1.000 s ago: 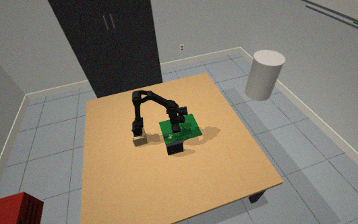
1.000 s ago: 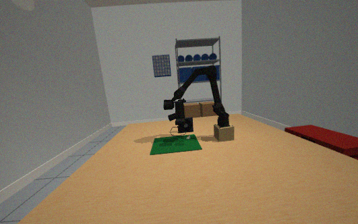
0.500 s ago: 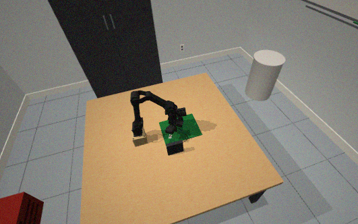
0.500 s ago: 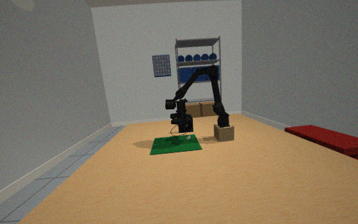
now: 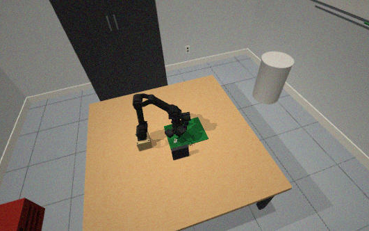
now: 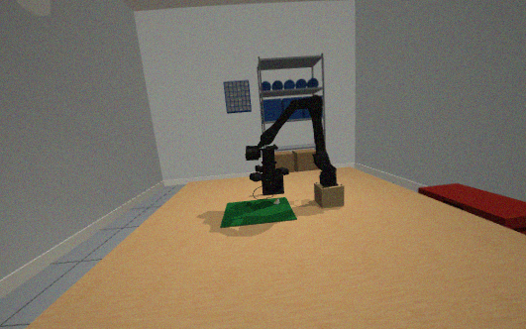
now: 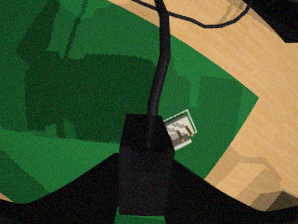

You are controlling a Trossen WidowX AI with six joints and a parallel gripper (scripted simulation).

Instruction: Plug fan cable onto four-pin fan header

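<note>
Now: the fan header 30 mm behind my gripper tip, 10 mm to the right of it and 70 mm below it. From my gripper tip the other things lie so: black fan (10 mm behind, 140 mm to the right, 10 mm below); green board (70 mm ahead, 60 mm to the left, 80 mm below); black fan plug (10 mm to the right, 10 mm above).
</note>
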